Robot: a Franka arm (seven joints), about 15 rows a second.
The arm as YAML. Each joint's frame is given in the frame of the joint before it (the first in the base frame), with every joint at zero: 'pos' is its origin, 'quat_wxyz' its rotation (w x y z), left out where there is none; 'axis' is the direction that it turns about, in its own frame. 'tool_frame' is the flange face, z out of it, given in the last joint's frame.
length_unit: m
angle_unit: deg
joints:
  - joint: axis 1
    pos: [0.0, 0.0, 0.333]
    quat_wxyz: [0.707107, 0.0, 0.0, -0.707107]
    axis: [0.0, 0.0, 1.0]
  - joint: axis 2
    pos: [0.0, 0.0, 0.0]
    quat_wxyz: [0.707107, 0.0, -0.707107, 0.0]
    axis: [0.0, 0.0, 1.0]
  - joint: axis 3
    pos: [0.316, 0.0, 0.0]
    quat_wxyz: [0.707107, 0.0, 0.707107, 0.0]
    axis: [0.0, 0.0, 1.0]
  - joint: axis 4
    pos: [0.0, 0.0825, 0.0]
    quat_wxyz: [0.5, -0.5, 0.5, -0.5]
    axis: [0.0, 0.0, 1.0]
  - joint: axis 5
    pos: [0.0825, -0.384, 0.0]
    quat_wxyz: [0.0, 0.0, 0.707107, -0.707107]
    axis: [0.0, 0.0, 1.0]
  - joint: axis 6
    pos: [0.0, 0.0, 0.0]
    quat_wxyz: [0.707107, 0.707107, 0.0, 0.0]
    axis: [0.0, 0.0, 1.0]
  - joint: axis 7
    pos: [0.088, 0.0, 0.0]
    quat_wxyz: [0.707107, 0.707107, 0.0, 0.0]
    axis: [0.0, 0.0, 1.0]
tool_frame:
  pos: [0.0, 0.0, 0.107]
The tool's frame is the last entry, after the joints.
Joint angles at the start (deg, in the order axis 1, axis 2, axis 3, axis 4, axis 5, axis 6, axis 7):
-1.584, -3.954, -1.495, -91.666, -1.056, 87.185, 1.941
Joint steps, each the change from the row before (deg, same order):
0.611, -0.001, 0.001, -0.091, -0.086, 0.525, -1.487
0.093, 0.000, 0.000, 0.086, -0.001, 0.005, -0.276
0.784, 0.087, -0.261, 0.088, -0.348, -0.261, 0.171
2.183, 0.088, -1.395, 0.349, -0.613, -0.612, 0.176
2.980, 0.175, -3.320, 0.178, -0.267, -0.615, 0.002
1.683, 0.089, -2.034, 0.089, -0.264, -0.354, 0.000
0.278, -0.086, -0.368, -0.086, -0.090, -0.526, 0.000
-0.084, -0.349, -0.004, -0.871, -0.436, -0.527, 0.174
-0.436, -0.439, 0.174, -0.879, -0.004, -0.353, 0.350
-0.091, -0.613, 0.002, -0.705, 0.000, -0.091, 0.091
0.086, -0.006, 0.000, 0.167, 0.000, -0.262, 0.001
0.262, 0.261, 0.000, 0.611, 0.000, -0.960, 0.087
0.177, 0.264, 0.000, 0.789, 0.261, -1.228, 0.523
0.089, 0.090, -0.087, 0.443, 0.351, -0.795, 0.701
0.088, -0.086, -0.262, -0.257, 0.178, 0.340, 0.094
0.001, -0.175, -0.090, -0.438, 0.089, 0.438, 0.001
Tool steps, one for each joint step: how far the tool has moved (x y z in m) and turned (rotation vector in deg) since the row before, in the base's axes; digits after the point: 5 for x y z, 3 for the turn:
0.00126, 0.00544, 0.00007, -0.098, -0.405, 2.105
0.00006, 0.00085, 0.00071, -0.004, -0.086, 0.369
0.00018, 0.00407, -0.00047, -0.323, 0.269, 0.333
-0.00039, 0.00560, 0.00110, -0.515, 0.363, 0.571
-0.00023, -0.00471, -0.00125, -0.054, 0.630, -0.369
-0.00026, -0.00435, -0.00077, -0.139, 0.373, -0.372
-0.00152, -0.00117, -0.00072, -0.037, 0.531, -0.112
-0.00315, -0.00182, -0.00462, -0.354, 1.058, -0.292
-0.00341, -0.00251, -0.00363, 0.057, 0.779, -0.617
-0.00368, -0.00108, -0.00034, 0.093, 0.183, -0.175
-0.00045, 0.00076, 0.00103, 0.005, 0.089, 0.072
-0.00020, 0.00246, 0.00127, -0.023, 0.604, 0.127
-0.00073, 0.00222, 0.00228, 0.197, 0.672, -0.393
-0.00098, 0.00074, 0.00163, 0.287, 0.408, -0.712
0.00011, -0.00133, -0.00087, 0.195, -0.174, -0.244
-0.00019, -0.00073, -0.00137, 0.117, -0.176, -0.068

